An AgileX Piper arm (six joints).
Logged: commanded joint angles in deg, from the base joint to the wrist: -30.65 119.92 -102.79 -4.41 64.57 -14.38; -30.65 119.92 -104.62 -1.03 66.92 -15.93; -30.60 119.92 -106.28 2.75 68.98 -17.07; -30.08 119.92 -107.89 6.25 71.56 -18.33; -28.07 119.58 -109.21 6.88 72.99 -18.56; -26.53 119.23 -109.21 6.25 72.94 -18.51; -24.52 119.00 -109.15 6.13 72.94 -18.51; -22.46 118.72 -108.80 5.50 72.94 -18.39; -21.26 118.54 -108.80 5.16 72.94 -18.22; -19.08 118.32 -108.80 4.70 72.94 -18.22; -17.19 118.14 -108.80 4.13 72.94 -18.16; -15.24 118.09 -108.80 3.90 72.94 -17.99; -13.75 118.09 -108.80 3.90 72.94 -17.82; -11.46 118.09 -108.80 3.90 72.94 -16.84; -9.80 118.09 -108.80 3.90 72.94 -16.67; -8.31 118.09 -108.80 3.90 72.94 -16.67
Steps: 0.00 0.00 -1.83 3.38 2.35 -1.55; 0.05 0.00 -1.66 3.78 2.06 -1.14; 0.52 0.00 -1.61 3.50 2.58 -1.26; 2.01 -0.34 -1.32 0.63 1.43 -0.23; 1.54 -0.35 0.00 -0.63 -0.05 0.05; 2.01 -0.23 0.06 -0.12 0.00 0.00; 2.06 -0.28 0.35 -0.63 0.00 0.12; 1.20 -0.18 0.00 -0.34 0.00 0.17; 2.18 -0.22 0.00 -0.46 0.00 0.00; 1.89 -0.18 0.00 -0.57 0.00 0.06; 1.95 -0.05 0.00 -0.23 0.00 0.17; 1.49 0.00 0.00 0.00 0.00 0.17; 2.29 0.00 0.00 0.00 0.00 0.98; 1.66 0.00 0.00 0.00 0.00 0.17; 1.49 0.00 0.00 0.00 0.00 0.00
